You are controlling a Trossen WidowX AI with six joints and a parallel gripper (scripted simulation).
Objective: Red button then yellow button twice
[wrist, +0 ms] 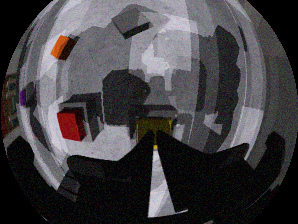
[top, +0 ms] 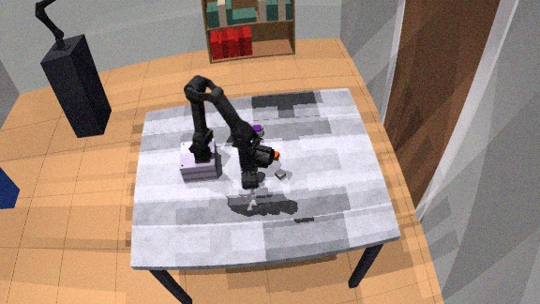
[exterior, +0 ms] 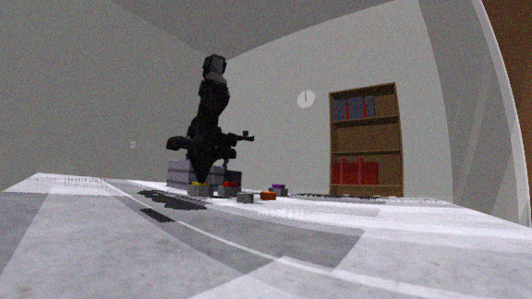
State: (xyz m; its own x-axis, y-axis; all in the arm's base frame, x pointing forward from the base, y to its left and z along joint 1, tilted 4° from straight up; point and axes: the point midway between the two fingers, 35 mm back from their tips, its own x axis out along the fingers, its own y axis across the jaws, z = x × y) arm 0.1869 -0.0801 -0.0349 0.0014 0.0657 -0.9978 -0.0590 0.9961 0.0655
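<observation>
The yellow button is 10 mm below my gripper tip. Also, from my gripper tip: red button: 90 mm to the left; then grey block: 120 mm ahead, 40 mm to the left, 20 mm below; then orange block: 140 mm to the left, 110 mm ahead, 20 mm below.
</observation>
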